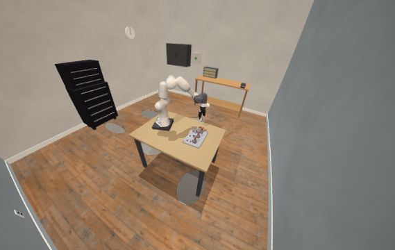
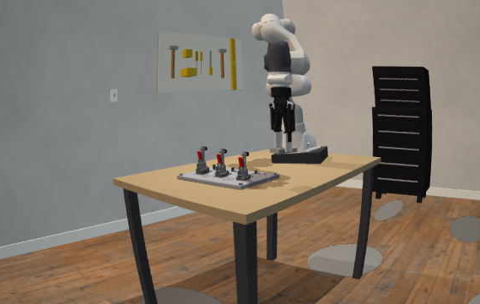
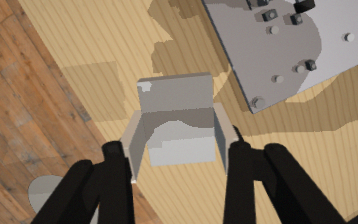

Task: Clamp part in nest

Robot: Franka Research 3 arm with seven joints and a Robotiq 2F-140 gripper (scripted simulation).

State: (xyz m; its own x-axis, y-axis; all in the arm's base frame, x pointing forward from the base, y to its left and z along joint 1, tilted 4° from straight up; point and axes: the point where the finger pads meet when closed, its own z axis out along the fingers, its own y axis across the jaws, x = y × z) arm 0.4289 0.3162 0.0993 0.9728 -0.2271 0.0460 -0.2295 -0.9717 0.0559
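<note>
My hand is 70 mm short of the grey fixture plate, 240 mm to the left of it and 140 mm above it. The rest, counted from my hand: grey part (30 mm below); clamp (120 mm ahead, 350 mm to the right, 90 mm below).
</note>
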